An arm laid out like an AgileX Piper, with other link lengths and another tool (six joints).
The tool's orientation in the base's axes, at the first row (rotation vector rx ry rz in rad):
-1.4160 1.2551 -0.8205
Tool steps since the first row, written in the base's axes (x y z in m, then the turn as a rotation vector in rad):
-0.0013 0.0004 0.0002 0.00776 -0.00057 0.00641
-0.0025 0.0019 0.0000 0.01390 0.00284 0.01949
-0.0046 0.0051 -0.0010 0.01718 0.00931 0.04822
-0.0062 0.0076 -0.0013 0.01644 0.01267 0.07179
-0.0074 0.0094 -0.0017 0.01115 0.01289 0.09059
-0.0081 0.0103 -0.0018 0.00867 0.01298 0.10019
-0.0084 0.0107 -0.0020 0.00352 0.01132 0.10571
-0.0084 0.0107 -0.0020 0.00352 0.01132 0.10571
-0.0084 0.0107 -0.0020 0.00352 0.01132 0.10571
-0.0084 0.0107 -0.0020 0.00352 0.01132 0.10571
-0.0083 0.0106 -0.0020 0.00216 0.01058 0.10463
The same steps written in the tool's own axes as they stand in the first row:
-0.0007 0.0002 -0.0012 0.00141 -0.00826 0.00561
-0.0024 0.0008 -0.0019 -0.00228 -0.02221 0.00909
-0.0058 0.0026 -0.0028 -0.01166 -0.05023 0.00691
-0.0085 0.0034 -0.0036 -0.01824 -0.07246 0.00142
-0.0105 0.0043 -0.0042 -0.02215 -0.08912 -0.00798
-0.0115 0.0046 -0.0046 -0.02408 -0.09769 -0.01258
-0.0119 0.0049 -0.0047 -0.02436 -0.10176 -0.01915
-0.0119 0.0049 -0.0047 -0.02436 -0.10176 -0.01915
-0.0119 0.0049 -0.0047 -0.02436 -0.10176 -0.01915
-0.0119 0.0049 -0.0047 -0.02436 -0.10176 -0.01915
-0.0118 0.0049 -0.0047 -0.02380 -0.10042 -0.02035

